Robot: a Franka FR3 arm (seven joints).
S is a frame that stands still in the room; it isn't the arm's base.
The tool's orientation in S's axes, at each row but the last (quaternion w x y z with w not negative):
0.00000, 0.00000, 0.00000, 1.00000
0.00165, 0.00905, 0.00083, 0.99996
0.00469, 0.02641, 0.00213, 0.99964
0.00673, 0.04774, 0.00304, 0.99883
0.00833, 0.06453, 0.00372, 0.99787
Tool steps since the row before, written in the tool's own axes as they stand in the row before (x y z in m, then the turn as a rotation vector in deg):
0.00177, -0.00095, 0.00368, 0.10, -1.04, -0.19
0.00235, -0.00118, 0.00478, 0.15, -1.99, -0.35
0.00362, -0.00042, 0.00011, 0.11, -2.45, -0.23
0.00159, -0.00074, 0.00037, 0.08, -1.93, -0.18
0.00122, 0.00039, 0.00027, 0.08, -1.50, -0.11
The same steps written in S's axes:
-0.00177, 0.00095, 0.00368, -0.10, 1.04, -0.19
-0.00226, 0.00120, 0.00482, -0.15, 1.99, -0.35
-0.00361, 0.00045, 0.00030, -0.10, 2.45, -0.23
-0.00154, 0.00076, 0.00051, -0.07, 1.93, -0.18
-0.00118, -0.00037, 0.00043, -0.07, 1.50, -0.11

